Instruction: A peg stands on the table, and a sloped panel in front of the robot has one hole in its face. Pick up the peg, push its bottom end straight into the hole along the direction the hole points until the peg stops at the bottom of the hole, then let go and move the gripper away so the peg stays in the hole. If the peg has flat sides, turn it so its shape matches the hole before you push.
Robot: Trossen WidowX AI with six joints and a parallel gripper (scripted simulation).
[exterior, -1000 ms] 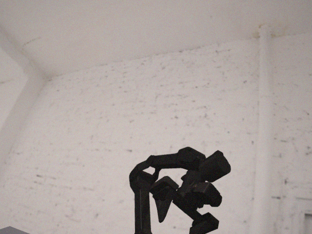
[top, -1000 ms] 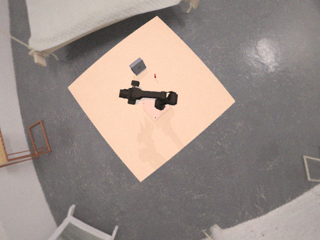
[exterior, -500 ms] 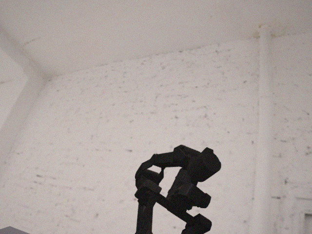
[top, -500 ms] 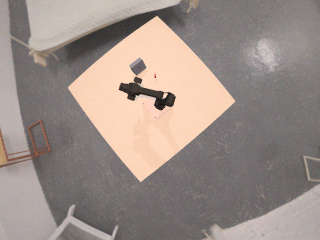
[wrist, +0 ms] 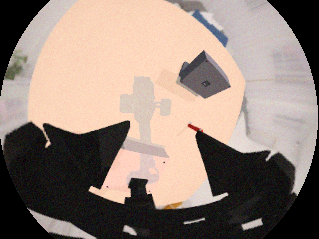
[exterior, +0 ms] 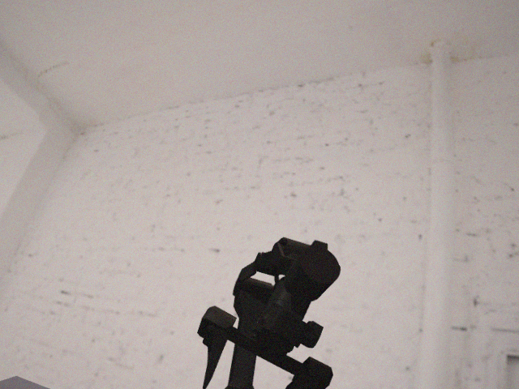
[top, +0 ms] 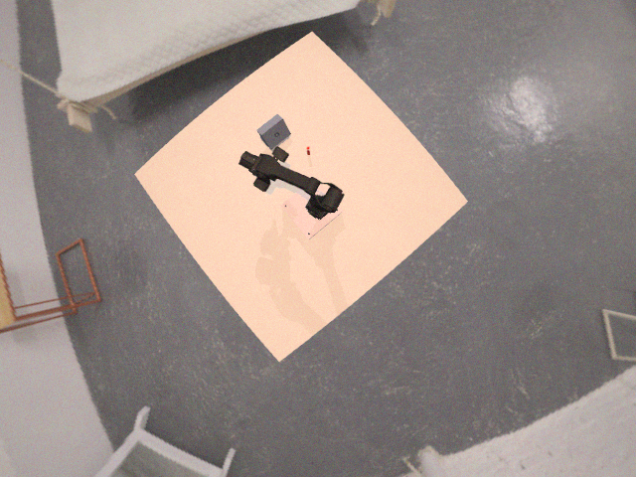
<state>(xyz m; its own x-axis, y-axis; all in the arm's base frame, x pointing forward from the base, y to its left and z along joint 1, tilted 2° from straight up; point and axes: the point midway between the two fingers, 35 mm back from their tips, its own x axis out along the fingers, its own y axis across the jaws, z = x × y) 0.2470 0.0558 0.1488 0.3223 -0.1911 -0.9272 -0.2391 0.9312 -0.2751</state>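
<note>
My gripper tip is 200 mm to the left of the red peg, 120 mm above it and 10 mm short of it. Also, from my gripper tip: grey sloped panel 180 mm ahead, 120 mm to the right, 100 mm below.
</note>
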